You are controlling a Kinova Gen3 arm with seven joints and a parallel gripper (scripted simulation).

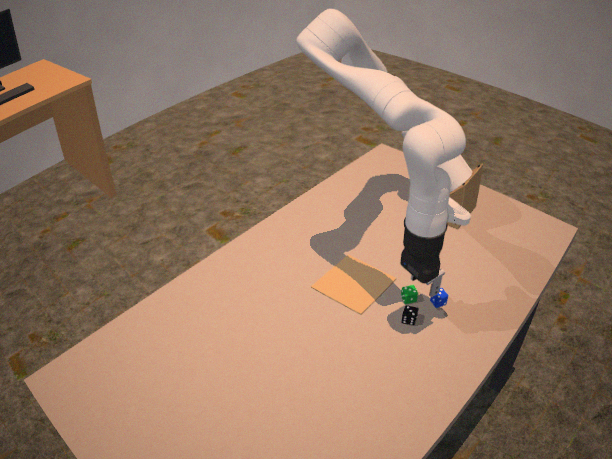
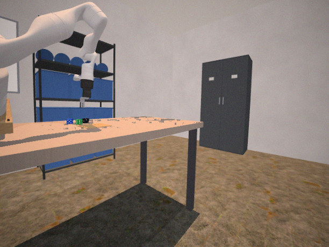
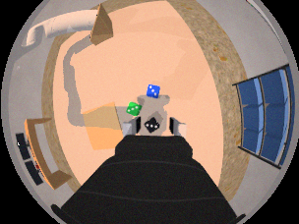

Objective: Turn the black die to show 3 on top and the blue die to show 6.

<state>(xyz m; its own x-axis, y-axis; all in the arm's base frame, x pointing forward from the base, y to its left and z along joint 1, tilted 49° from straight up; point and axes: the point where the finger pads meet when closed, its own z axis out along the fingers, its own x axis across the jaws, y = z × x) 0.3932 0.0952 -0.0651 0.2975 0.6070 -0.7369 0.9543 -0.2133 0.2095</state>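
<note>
My hand is 10 mm short of the black die, 20 mm to the left of it and 100 mm above it. Also, from my hand: blue die (70 mm behind, 10 mm to the left, 100 mm below); then green die (40 mm behind, 50 mm to the right, 100 mm below); then orange mat (10 mm behind, 180 mm to the right, 120 mm below).
</note>
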